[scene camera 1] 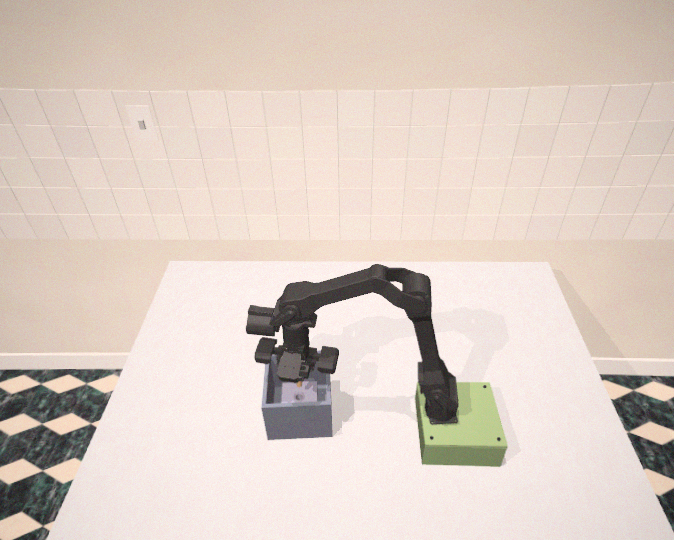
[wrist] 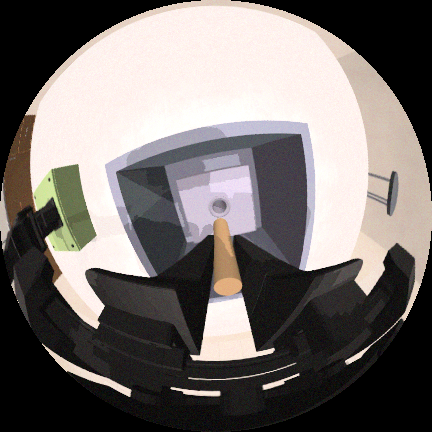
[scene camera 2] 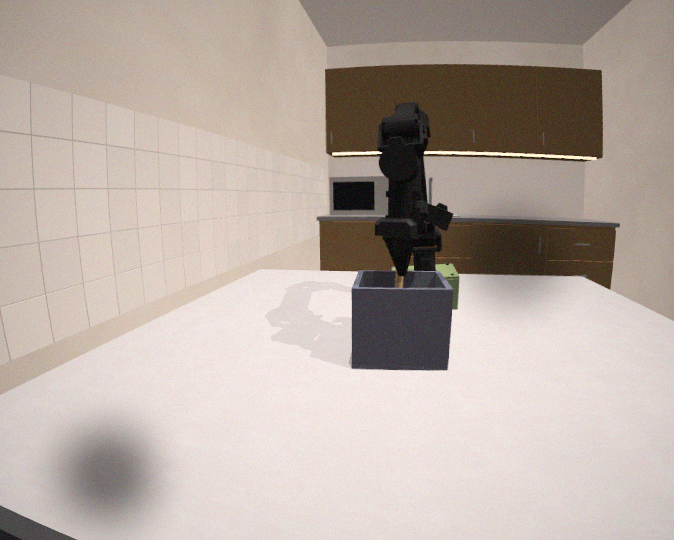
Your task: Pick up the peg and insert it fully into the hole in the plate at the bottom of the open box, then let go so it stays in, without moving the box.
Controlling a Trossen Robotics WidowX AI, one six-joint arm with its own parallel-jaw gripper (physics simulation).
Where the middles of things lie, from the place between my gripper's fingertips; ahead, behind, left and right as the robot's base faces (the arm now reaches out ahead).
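My gripper is 7 cm above the blue-grey box point(scene camera 2: 409, 328). Counting from my hand, there's a peg point(wrist: 226, 280) right at it, and a pale plate point(wrist: 231, 184) 11 cm below it. Going by their middles, the peg is the nearest to my gripper of the things named here.
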